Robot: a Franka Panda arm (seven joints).
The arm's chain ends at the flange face. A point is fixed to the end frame.
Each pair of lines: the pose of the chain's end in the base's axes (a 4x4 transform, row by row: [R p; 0 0 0 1], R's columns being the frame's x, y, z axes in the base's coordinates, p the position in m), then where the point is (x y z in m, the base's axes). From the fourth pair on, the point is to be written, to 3 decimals.
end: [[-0.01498 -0.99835 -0.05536 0.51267], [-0.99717 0.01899 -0.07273 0.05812], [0.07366 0.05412 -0.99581 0.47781], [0 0 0 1]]
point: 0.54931 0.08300 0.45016
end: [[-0.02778 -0.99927 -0.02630 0.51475], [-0.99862 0.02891 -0.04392 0.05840], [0.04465 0.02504 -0.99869 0.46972], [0 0 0 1]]
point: 0.55246 0.08363 0.44389
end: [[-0.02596 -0.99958 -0.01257 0.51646], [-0.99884 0.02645 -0.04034 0.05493], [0.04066 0.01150 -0.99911 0.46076], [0 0 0 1]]
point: 0.55446 0.08035 0.43553
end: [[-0.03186 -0.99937 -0.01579 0.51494], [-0.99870 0.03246 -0.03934 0.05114], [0.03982 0.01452 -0.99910 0.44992], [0 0 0 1]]
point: 0.553 0.076 0.425
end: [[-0.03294 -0.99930 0.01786 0.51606], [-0.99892 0.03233 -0.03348 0.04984], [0.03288 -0.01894 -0.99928 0.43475], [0 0 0 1]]
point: 0.555 0.075 0.411
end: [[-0.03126 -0.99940 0.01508 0.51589], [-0.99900 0.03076 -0.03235 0.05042], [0.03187 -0.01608 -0.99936 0.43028], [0 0 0 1]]
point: 0.555 0.076 0.406
